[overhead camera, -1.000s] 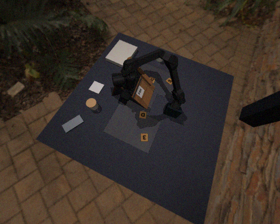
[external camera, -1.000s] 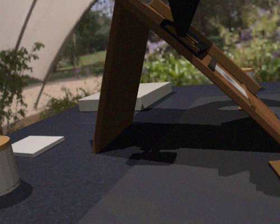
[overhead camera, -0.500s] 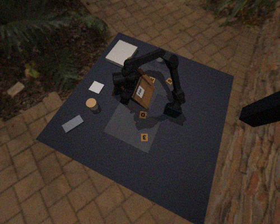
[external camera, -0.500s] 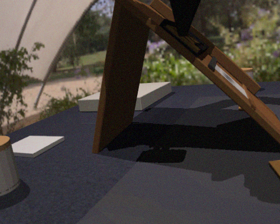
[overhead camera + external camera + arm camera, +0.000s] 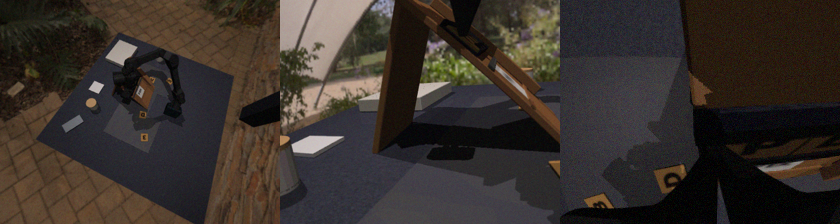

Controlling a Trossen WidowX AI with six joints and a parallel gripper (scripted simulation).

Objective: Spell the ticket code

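Now: gripper tip 1 cm short of the letter tile and 3 cm to the left of it. Also, from my gripper tip: grey card (27 cm ahead, 40 cm to the left, 17 cm below); white card (33 cm ahead, 4 cm to the left, 17 cm below); white ticket (4 cm behind, 9 cm to the right, 7 cm below).
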